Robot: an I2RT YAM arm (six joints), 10 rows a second.
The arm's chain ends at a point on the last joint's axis. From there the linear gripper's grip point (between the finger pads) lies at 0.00 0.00 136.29 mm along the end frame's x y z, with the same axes.
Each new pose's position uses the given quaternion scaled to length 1; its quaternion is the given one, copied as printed.
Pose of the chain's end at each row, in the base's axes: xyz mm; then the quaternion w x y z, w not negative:
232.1 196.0 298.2 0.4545 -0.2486 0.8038 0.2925
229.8 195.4 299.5 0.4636 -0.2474 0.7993 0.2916
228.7 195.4 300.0 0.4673 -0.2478 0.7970 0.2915
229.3 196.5 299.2 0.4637 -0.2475 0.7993 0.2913
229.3 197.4 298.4 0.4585 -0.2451 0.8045 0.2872
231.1 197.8 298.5 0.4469 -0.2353 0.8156 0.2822
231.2 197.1 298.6 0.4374 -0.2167 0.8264 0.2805
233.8 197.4 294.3 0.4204 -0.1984 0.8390 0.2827
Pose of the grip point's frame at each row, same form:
311.9 290.9 241.5 0.4545 -0.2486 0.8038 0.2925
311.1 290.2 245.0 0.4636 -0.2474 0.7993 0.2916
310.5 290.3 246.4 0.4673 -0.2478 0.7970 0.2915
310.7 291.2 244.6 0.4637 -0.2475 0.7993 0.2913
310.7 291.0 241.9 0.4585 -0.2451 0.8045 0.2872
312.4 289.2 238.4 0.4469 -0.2353 0.8156 0.2822
313.2 286.1 235.9 0.4374 -0.2167 0.8264 0.2805
314.7 284.8 228.0 0.4204 -0.1984 0.8390 0.2827

